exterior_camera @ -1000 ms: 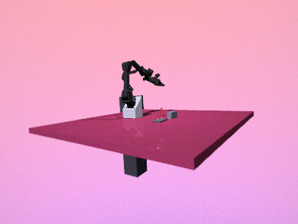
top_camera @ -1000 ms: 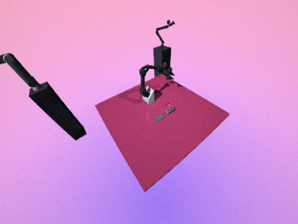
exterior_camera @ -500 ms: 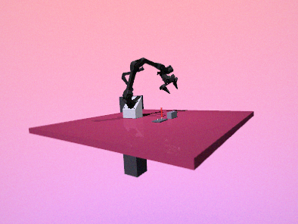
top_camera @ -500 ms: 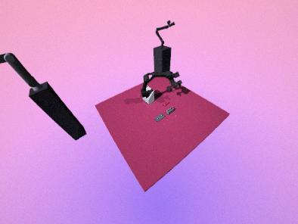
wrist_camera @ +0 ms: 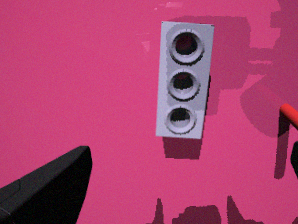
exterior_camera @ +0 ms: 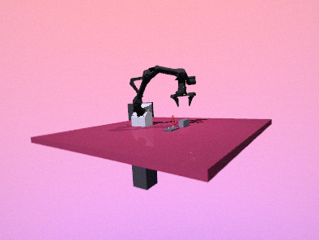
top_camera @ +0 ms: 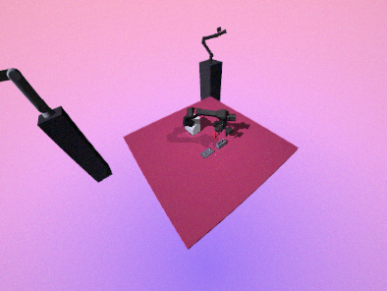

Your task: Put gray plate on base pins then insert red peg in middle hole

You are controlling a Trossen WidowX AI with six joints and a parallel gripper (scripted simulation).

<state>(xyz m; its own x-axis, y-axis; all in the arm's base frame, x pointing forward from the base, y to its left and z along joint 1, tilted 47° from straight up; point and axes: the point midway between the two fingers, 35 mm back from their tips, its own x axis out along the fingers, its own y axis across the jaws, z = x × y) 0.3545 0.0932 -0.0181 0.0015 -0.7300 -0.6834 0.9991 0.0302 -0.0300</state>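
Now: the gray plate 11 cm below my gripper tip. The rest, counted from my gripper tip: gray base: 2 cm behind, 16 cm to the right, 14 cm below; red peg: 12 cm behind, 3 cm to the left, 11 cm below.
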